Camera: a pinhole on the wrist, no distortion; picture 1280 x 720 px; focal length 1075.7 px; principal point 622.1 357.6 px. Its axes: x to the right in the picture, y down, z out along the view. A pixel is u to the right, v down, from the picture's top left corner.
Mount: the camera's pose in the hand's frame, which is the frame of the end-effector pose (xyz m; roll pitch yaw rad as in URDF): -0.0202 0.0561 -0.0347 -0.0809 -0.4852 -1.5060
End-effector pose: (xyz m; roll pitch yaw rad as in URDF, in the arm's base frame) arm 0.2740 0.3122 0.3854 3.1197 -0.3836 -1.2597
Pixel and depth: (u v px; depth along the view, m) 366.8 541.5 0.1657
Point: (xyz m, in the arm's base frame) 0.1250 0.2162 0.3097
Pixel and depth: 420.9 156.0 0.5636
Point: -0.1078 0.1281 -0.0348
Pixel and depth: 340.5 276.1 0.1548
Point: 0.1177 0.2562 0.3012
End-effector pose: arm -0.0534 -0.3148 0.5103 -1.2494 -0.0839 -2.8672
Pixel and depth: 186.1 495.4 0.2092
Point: -0.0325 -0.4911 0.3281
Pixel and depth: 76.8 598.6 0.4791
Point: -0.0667 -0.7450 0.1315
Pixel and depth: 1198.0 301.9 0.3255
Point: 0.0518 -0.6330 0.5632
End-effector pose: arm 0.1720 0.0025 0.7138 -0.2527 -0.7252 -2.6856
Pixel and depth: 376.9 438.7 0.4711
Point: 0.4786 -0.3405 0.9035
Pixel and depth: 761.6 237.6 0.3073
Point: 0.4188 -0.1251 0.8453
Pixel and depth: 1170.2 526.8 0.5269
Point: 0.4979 -0.0645 1.1682
